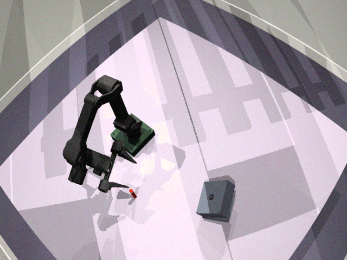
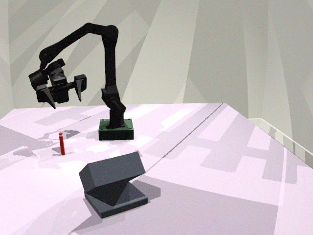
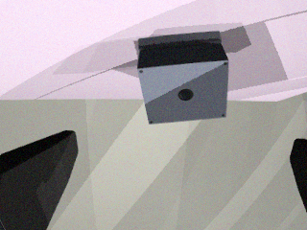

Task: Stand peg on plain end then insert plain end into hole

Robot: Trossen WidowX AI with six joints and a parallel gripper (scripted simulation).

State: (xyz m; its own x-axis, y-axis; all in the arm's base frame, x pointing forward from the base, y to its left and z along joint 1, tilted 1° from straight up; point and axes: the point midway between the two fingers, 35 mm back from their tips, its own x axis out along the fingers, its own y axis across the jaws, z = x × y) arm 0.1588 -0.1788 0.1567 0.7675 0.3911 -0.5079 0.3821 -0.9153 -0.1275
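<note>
My gripper tip is now 120 mm above the red peg and 40 mm to the left of it. Also, from my gripper tip: flat grey base plate (280 mm ahead, 170 mm below, 140 mm to the left); grey sloped panel (260 mm ahead, 130 mm to the left, 110 mm below).
</note>
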